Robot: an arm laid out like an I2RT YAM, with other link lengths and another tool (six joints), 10 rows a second.
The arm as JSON. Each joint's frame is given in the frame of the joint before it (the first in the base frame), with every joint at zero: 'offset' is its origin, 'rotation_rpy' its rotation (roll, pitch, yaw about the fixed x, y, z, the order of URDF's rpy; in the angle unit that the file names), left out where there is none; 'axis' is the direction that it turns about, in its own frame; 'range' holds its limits. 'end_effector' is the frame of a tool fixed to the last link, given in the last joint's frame.
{
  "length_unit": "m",
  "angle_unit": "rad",
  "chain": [
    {
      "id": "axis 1",
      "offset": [
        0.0,
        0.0,
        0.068
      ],
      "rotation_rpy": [
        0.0,
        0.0,
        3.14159
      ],
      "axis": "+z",
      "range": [
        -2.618,
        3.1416
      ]
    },
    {
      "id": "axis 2",
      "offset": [
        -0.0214,
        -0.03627,
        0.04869
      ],
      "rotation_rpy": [
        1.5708,
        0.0,
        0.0
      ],
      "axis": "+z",
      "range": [
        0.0,
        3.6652
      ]
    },
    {
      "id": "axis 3",
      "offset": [
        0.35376,
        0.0,
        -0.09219
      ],
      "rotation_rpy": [
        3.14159,
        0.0,
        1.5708
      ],
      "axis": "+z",
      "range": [
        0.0,
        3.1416
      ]
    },
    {
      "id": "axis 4",
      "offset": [
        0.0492,
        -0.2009,
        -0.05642
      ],
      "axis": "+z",
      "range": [
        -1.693,
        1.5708
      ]
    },
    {
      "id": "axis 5",
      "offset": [
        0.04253,
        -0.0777,
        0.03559
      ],
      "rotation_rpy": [
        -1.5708,
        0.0,
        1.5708
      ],
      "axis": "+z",
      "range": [
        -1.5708,
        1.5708
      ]
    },
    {
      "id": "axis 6",
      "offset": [
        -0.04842,
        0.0,
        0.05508
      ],
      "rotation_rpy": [
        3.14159,
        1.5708,
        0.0
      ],
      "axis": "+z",
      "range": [
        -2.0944,
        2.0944
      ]
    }
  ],
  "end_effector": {
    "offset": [
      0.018,
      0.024,
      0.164
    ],
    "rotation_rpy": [
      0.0,
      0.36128,
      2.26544
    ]
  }
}
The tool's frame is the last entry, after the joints.
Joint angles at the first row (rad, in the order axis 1, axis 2, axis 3, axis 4, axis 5, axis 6):
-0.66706, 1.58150, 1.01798, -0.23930, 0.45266, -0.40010
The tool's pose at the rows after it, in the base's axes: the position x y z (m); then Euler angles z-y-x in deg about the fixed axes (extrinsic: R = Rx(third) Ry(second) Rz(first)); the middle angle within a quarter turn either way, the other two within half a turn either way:
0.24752 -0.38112 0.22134 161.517 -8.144 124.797
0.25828 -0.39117 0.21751 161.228 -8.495 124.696
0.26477 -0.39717 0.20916 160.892 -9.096 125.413
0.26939 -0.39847 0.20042 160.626 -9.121 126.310
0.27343 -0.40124 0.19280 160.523 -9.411 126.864
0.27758 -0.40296 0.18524 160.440 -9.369 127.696
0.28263 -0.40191 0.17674 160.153 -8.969 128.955
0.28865 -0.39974 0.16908 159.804 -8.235 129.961
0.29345 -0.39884 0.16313 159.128 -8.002 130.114
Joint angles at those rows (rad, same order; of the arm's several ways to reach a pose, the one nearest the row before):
-0.67116, 1.64277, 1.06563, -0.23527, 0.46897, -0.40175
-0.67191, 1.68960, 1.10259, -0.22930, 0.47398, -0.40484
-0.67302, 1.72871, 1.12738, -0.23463, 0.47401, -0.39853
-0.67208, 1.75228, 1.13208, -0.23205, 0.46536, -0.39198
-0.67160, 1.77723, 1.13871, -0.22638, 0.46383, -0.38536
-0.67264, 1.79885, 1.14523, -0.22360, 0.45372, -0.37949
-0.67115, 1.81733, 1.15046, -0.22703, 0.43524, -0.37285
-0.66700, 1.83216, 1.14895, -0.22070, 0.41625, -0.36970
-0.66027, 1.84680, 1.14558, -0.20887, 0.41423, -0.37337

